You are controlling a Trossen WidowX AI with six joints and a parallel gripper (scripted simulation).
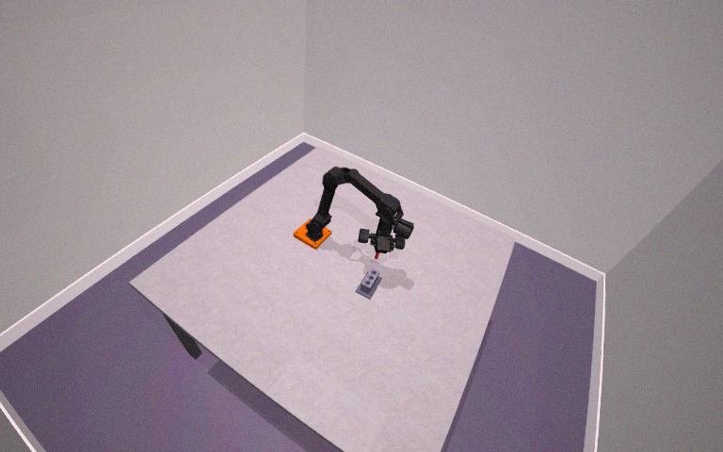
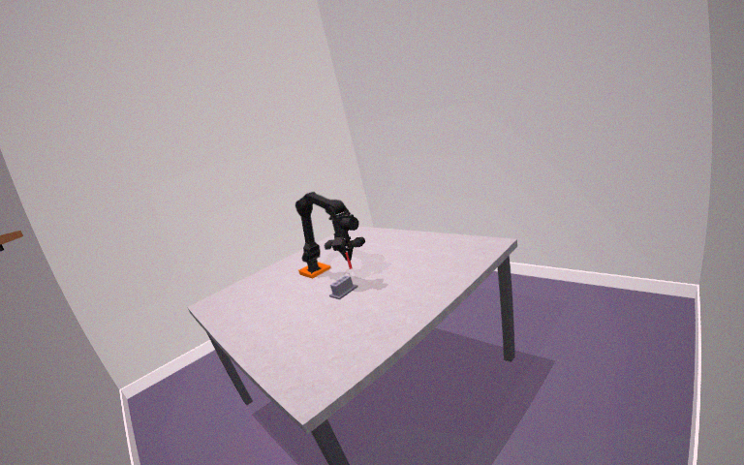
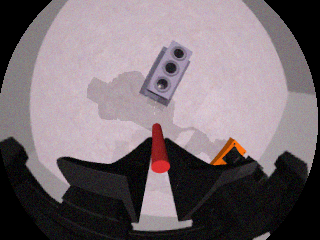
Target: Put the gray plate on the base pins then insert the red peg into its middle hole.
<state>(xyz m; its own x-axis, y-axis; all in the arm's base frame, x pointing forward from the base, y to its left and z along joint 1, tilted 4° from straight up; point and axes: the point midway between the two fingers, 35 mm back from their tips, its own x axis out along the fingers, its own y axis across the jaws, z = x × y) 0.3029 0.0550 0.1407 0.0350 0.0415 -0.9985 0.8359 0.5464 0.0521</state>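
The gray plate lies 90 mm to the right of my gripper tip, 70 mm below it and 40 mm ahead of it. Also, from my gripper tip: dark flat base 100 mm below, 90 mm to the right, 40 mm ahead; red peg right at my gripper tip.
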